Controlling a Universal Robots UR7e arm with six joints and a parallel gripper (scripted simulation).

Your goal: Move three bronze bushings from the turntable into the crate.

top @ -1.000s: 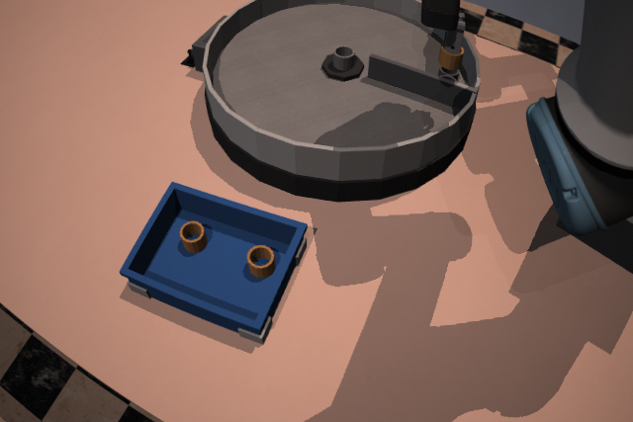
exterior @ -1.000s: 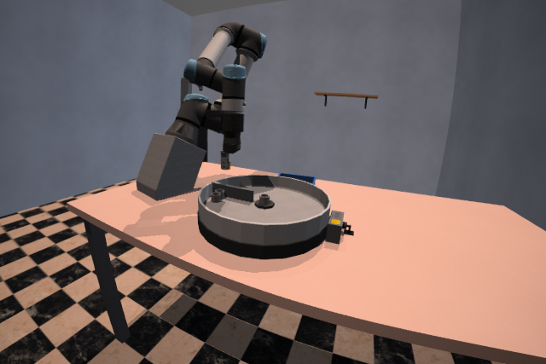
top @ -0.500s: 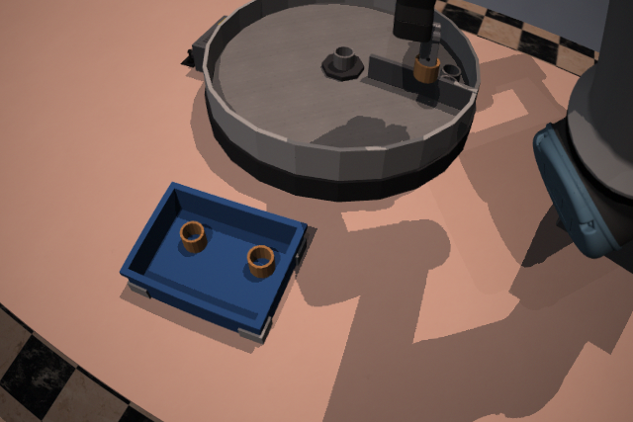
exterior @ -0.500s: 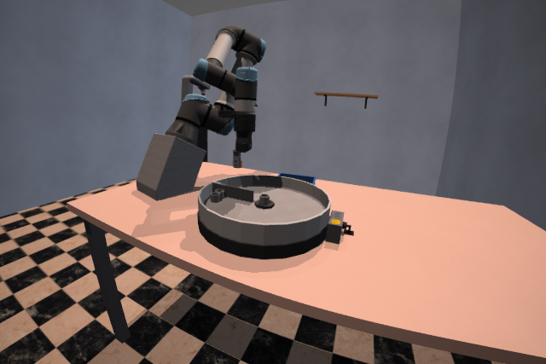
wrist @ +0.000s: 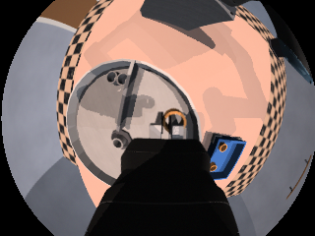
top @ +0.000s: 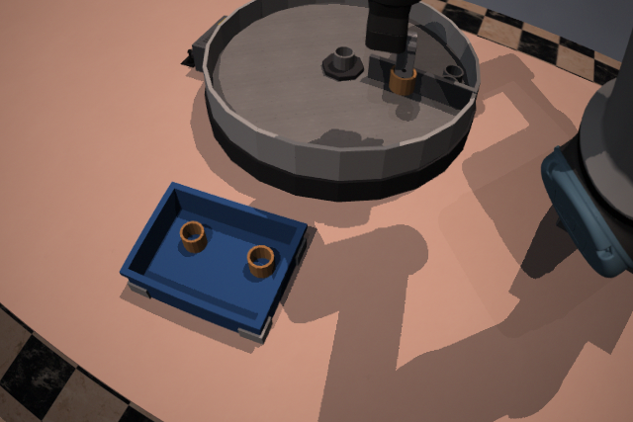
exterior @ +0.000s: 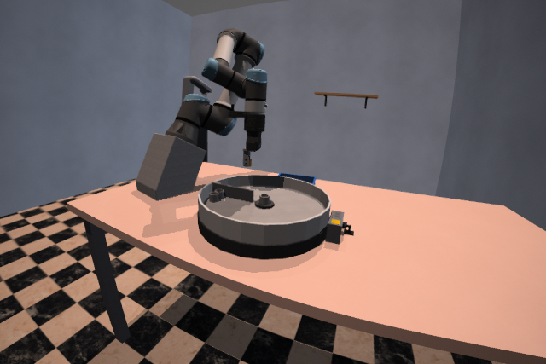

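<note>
The blue crate is 28 cm to the left of my hand, 15 cm below it and 8 cm ahead of it. The rest, counted from my hand: grey turntable: 13 cm ahead, 12 cm below, 7 cm to the right.
</note>
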